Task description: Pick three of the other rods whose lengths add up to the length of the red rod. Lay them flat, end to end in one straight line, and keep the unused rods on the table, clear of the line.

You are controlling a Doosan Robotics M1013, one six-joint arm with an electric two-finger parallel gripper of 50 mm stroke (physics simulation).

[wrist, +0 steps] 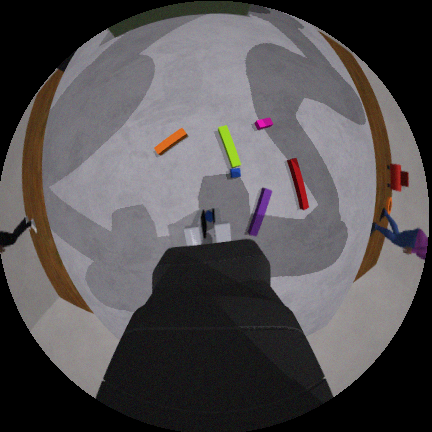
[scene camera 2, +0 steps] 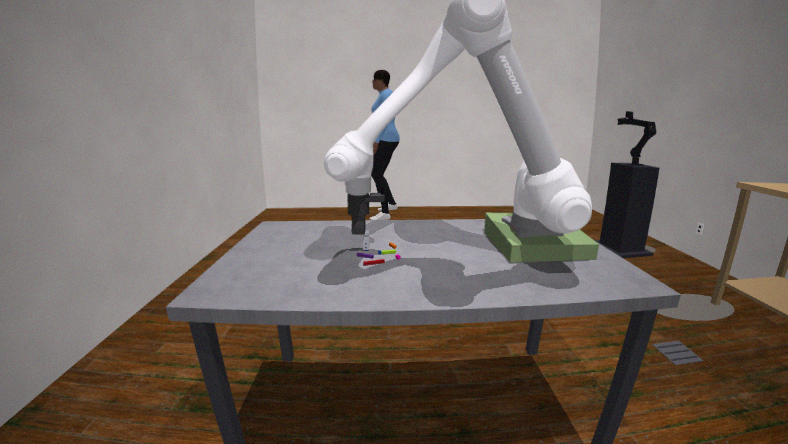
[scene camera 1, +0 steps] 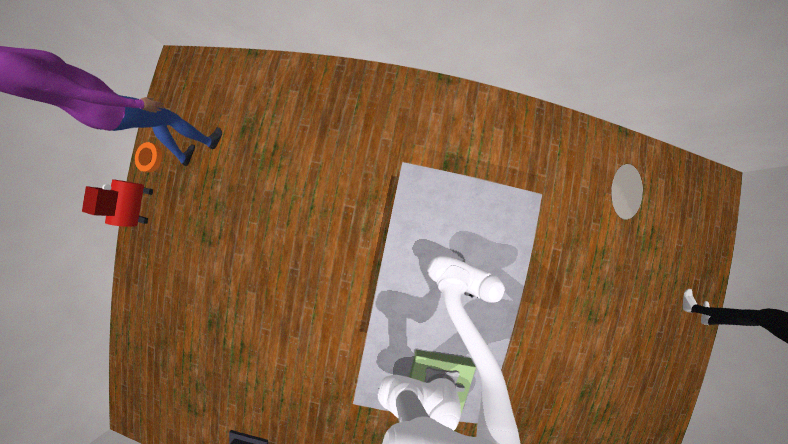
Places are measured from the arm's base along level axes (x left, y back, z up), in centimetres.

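Pixels of known places: gripper, fingertip midpoint: (wrist: 209, 217) (scene camera 2: 366, 248); arm's base, link origin: (scene camera 2: 531, 227) (scene camera 1: 439, 383).
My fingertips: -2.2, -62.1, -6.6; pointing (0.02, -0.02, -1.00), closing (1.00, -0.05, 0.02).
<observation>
For each thing: its top centre in the pictures, then the offset to it from my fingertips, as dx, dy, dz. Level surfaces: height alone.
- small blue rod, top centre: (wrist: 208, 216) +0.0, +0.2, +0.4
- red rod, top centre: (wrist: 300, 184) (scene camera 2: 374, 260) +12.5, +2.3, +0.4
- purple rod, top centre: (wrist: 260, 212) (scene camera 2: 365, 254) +6.2, -0.4, +0.4
- lime rod, top centre: (wrist: 229, 144) (scene camera 2: 388, 250) +3.7, +7.9, +0.4
- short blue rod, top centre: (wrist: 235, 172) (scene camera 2: 379, 251) +3.8, +4.7, +0.4
- orange rod, top centre: (wrist: 169, 140) (scene camera 2: 392, 244) -2.8, +9.9, +0.4
- short magenta rod, top centre: (wrist: 264, 121) (scene camera 2: 397, 255) +8.7, +10.6, +0.4
- grey table, surface height: dz -0.6
My gripper (wrist: 209, 217) (scene camera 2: 365, 249) is shut on a small blue rod (wrist: 209, 216), low at the table. In the wrist view the red rod (wrist: 298, 184) (scene camera 2: 373, 262) lies at the right and the purple rod (wrist: 260, 212) (scene camera 2: 365, 255) lies between it and my gripper. The lime rod (wrist: 229, 146) (scene camera 2: 388, 252) lies above the middle, with another short blue rod (wrist: 235, 172) (scene camera 2: 379, 252) at its lower end, nearly in line with it. The orange rod (wrist: 171, 141) (scene camera 2: 392, 245) lies slanted at the upper left. The short magenta rod (wrist: 264, 123) (scene camera 2: 397, 257) lies at the upper right.
The grey table (scene camera 1: 457, 204) (scene camera 2: 264, 292) carries the arm's green base block (scene camera 2: 551, 252). Arm shadows cross the table. A person (scene camera 2: 386, 121) stands behind the table, and another in purple (scene camera 1: 71, 93) stands off to the left in scene camera 1.
</observation>
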